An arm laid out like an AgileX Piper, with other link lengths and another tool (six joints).
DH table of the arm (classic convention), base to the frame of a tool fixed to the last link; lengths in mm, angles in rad. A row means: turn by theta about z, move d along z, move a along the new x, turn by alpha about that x. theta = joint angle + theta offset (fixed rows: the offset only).
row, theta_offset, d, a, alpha
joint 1, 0, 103.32, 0, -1.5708
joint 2, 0.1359, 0, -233.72, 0
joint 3, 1.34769, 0, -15.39, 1.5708
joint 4, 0, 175.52, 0, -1.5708
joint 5, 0, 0, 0, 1.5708
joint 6, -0.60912, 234.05, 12.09, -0.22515
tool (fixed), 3.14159, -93.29, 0, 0
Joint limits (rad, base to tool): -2.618..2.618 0..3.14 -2.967..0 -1.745..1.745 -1.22..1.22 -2.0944..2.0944
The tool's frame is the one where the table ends.
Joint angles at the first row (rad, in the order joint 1, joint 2, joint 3, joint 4, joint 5, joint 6):
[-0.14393, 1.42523, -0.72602, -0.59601, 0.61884, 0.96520]
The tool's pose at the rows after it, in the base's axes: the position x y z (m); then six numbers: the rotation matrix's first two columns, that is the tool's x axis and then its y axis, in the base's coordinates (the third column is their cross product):
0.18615 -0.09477 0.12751 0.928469 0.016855 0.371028 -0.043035 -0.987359 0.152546
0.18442 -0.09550 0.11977 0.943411 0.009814 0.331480 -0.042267 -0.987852 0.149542
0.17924 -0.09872 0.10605 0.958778 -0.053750 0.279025 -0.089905 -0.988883 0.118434
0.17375 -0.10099 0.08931 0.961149 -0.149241 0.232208 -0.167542 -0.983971 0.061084
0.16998 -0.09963 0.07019 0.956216 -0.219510 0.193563 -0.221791 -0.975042 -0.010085
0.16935 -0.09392 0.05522 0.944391 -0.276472 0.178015 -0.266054 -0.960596 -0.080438
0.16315 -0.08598 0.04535 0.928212 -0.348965 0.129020 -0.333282 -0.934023 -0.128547
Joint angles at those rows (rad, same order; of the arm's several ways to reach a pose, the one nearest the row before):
[-0.14393, 1.43347, -0.72605, -0.60132, 0.60116, 0.96518]
[-0.14760, 1.46571, -0.71926, -0.60117, 0.60544, 0.96517]
[-0.18022, 1.52015, -0.71096, -0.57100, 0.60328, 0.97036]
[-0.22821, 1.58546, -0.70294, -0.50784, 0.58060, 0.96980]
[-0.27290, 1.65384, -0.68150, -0.42327, 0.51986, 0.93449]
[-0.29332, 1.70578, -0.66097, -0.32790, 0.45423, 0.89731]
[-0.29600, 1.74012, -0.64700, -0.23756, 0.45290, 0.88691]

